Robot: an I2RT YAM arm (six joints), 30 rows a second.
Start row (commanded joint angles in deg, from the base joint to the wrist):
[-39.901 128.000 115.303 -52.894 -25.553 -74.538]
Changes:
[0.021 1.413 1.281 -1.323 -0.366 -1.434]
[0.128 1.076 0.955 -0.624 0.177 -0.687]
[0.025 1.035 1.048 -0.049 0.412 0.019]
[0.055 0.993 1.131 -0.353 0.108 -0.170]
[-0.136 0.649 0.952 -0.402 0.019 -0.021]
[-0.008 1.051 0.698 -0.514 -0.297 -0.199]
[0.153 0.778 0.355 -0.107 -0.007 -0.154]
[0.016 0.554 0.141 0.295 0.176 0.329]
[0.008 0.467 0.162 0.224 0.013 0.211]
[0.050 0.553 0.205 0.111 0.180 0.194]
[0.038 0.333 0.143 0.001 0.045 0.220]
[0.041 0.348 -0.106 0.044 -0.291 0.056]
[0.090 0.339 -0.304 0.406 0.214 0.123]
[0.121 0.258 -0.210 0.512 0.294 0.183]
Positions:
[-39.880 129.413 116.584 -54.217 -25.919 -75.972]
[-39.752 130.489 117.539 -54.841 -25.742 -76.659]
[-39.727 131.524 118.587 -54.890 -25.330 -76.640]
[-39.672 132.517 119.718 -55.243 -25.222 -76.810]
[-39.808 133.166 120.670 -55.645 -25.203 -76.831]
[-39.816 134.217 121.368 -56.159 -25.500 -77.030]
[-39.663 134.995 121.723 -56.266 -25.507 -77.184]
[-39.647 135.549 121.864 -55.971 -25.331 -76.855]
[-39.639 136.016 122.026 -55.747 -25.318 -76.644]
[-39.589 136.569 122.231 -55.636 -25.138 -76.450]
[-39.551 136.902 122.374 -55.635 -25.093 -76.230]
[-39.510 137.250 122.268 -55.591 -25.384 -76.174]
[-39.420 137.589 121.964 -55.185 -25.170 -76.051]
[-39.299 137.847 121.754 -54.673 -24.876 -75.868]

